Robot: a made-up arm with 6 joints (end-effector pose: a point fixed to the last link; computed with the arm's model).
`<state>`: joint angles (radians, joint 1 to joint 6).
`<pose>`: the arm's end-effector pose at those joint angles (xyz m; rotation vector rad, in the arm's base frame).
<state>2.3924 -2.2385 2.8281 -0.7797 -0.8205 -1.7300</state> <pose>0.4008 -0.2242 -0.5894 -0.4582 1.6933 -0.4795</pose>
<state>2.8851 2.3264 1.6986 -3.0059 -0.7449 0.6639</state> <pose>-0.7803 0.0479 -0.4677 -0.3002 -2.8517 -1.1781</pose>
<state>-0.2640 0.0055 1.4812 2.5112 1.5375 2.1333</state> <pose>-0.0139 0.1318 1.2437 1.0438 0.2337 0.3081</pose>
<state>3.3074 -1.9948 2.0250 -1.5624 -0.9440 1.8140</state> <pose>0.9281 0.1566 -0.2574 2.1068 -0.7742 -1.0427</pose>
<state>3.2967 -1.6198 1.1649 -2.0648 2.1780 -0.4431</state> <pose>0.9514 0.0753 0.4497 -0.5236 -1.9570 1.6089</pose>
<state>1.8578 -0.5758 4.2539 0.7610 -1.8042 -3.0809</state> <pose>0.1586 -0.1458 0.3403 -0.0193 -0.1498 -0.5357</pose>
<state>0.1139 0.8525 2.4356 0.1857 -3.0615 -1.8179</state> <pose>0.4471 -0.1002 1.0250 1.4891 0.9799 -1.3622</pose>
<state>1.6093 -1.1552 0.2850 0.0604 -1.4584 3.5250</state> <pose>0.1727 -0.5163 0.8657 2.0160 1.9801 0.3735</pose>
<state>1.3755 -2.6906 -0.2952 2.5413 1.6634 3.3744</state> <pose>-0.2454 -0.5902 -0.1330 0.1303 -1.0368 1.7314</pose>
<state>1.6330 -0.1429 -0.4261 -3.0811 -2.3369 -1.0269</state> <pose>-0.1710 0.2890 0.7024 0.0301 -1.4163 -0.7126</pose>
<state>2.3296 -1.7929 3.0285 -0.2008 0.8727 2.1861</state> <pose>0.5147 -0.3250 -0.3313 1.6357 2.1083 -1.6197</pose>
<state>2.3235 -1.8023 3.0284 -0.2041 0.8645 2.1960</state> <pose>0.5095 -0.3248 -0.3368 1.6438 2.1090 -1.6123</pose>
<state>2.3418 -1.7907 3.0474 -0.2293 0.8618 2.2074</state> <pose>0.5164 -0.3177 -0.3302 1.6469 2.1149 -1.6052</pose>
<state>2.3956 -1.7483 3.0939 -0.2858 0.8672 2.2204</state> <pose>0.5399 -0.2991 -0.3055 1.6423 2.1272 -1.5993</pose>
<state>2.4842 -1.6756 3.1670 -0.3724 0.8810 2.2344</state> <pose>0.5764 -0.2649 -0.2625 1.6299 2.1454 -1.5943</pose>
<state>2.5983 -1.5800 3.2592 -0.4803 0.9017 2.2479</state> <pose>0.6161 -0.2135 -0.2054 1.6124 2.1667 -1.5893</pose>
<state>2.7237 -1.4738 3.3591 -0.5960 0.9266 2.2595</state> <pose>0.6478 -0.1491 -0.1414 1.5925 2.1891 -1.5830</pose>
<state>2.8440 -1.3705 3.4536 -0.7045 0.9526 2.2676</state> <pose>0.6650 -0.0820 -0.0794 1.5733 2.2104 -1.5748</pose>
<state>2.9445 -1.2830 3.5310 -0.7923 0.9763 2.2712</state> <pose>0.6690 -0.0240 -0.0273 1.5565 2.2290 -1.5661</pose>
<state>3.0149 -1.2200 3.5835 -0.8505 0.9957 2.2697</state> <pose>0.6664 0.0169 0.0099 1.5434 2.2437 -1.5591</pose>
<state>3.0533 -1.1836 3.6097 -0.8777 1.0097 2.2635</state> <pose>0.6637 0.0394 0.0315 1.5335 2.2535 -1.5556</pose>
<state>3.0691 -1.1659 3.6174 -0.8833 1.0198 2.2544</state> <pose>0.6634 0.0492 0.0425 1.5260 2.2593 -1.5548</pose>
